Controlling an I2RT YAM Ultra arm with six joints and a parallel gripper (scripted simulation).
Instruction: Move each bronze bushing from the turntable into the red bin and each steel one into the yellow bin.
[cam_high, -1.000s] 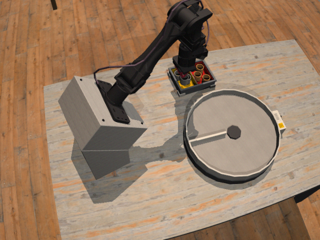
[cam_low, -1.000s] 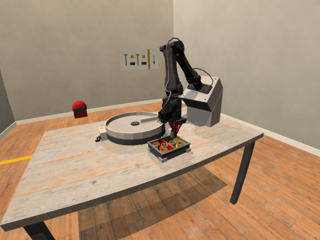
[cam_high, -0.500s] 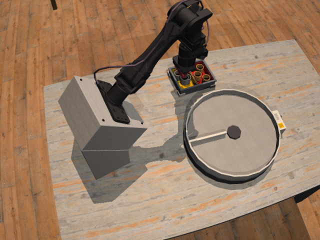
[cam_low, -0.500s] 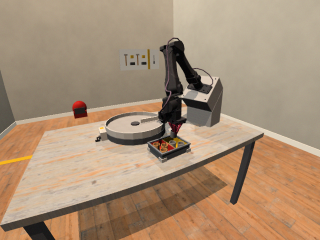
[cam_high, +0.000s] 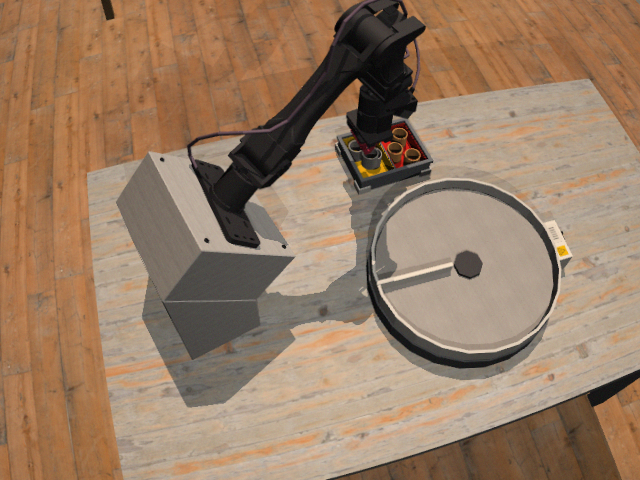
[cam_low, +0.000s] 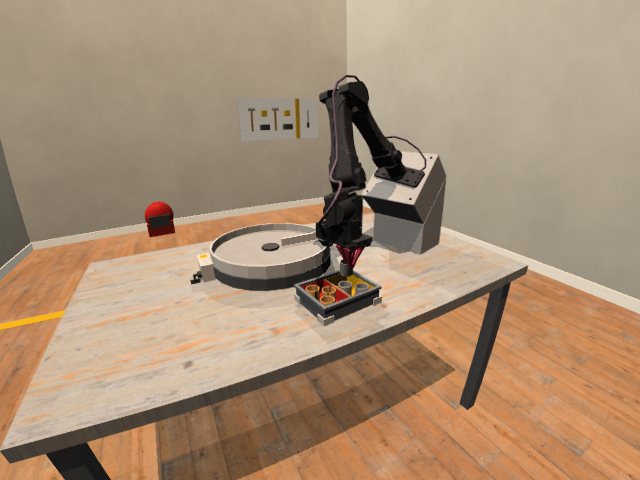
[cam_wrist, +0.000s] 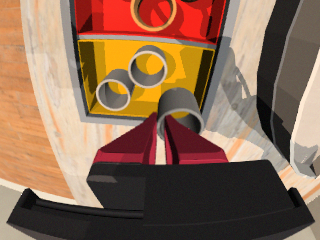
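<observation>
My gripper is now 70 mm above the yellow bin, 20 mm to the right of it and 20 mm short of it. From my hand the other things lie so: red bin (100 mm ahead, 70 mm below, 20 mm to the left); turntable (340 mm to the right, 100 mm ahead, 30 mm below); two-part bin tray (60 mm below, 60 mm ahead, 20 mm to the left).
</observation>
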